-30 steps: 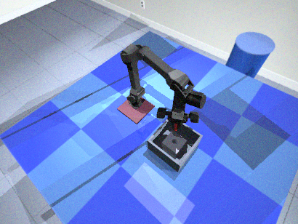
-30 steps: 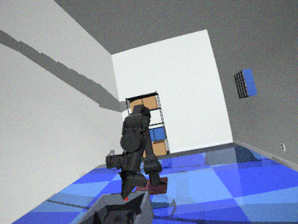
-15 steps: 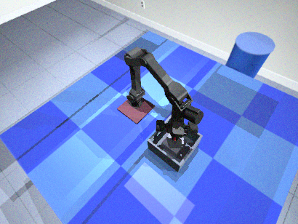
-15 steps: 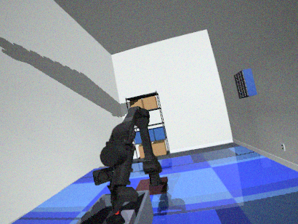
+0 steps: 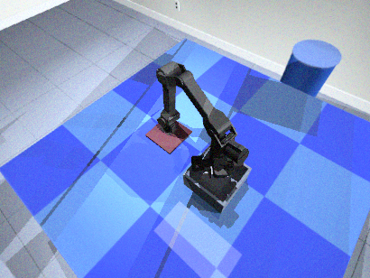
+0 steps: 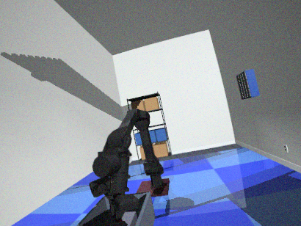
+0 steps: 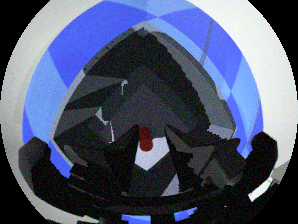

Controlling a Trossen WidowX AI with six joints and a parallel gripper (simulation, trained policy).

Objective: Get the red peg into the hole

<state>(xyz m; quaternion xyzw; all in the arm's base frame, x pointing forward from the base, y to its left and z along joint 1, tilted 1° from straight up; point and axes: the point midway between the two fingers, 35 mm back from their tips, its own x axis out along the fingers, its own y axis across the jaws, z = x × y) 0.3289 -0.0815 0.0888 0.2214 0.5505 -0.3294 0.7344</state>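
The red peg lies 10 mm to the left of my gripper tip and 20 mm below it. Round my gripper tip: pale plate (10 mm to the left, 20 mm below); box (10 mm to the left, 40 mm below).
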